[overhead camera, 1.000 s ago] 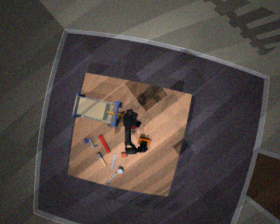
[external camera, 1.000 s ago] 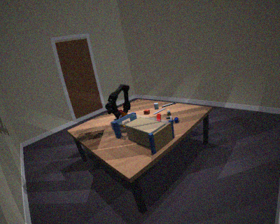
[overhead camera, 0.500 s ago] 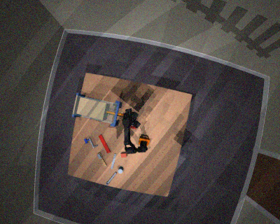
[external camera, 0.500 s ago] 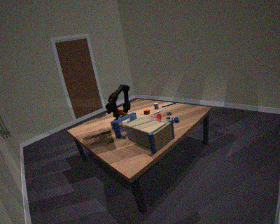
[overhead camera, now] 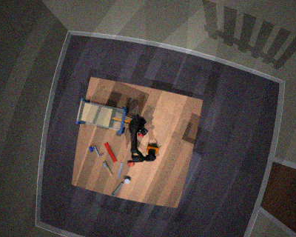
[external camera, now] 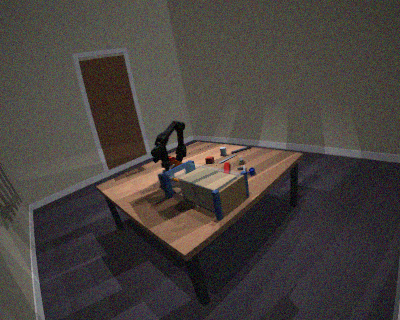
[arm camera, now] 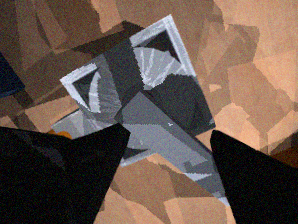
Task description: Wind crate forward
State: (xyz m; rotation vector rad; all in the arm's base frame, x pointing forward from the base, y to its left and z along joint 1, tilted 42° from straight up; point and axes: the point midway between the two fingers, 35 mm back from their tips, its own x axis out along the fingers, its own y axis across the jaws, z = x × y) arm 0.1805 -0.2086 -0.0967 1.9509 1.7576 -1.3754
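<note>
Right now my gripper tip is 3 cm to the right of the red-knobbed winch handle, 2 cm below it and 1 cm past it. The rest, counted from my gripper tip: blue frame (17 cm ahead, 2 cm to the right, 1 cm above); grey hand winch (6 cm below, 4 cm to the right); red knob (7 cm to the left, 5 cm above, 2 cm behind).
</note>
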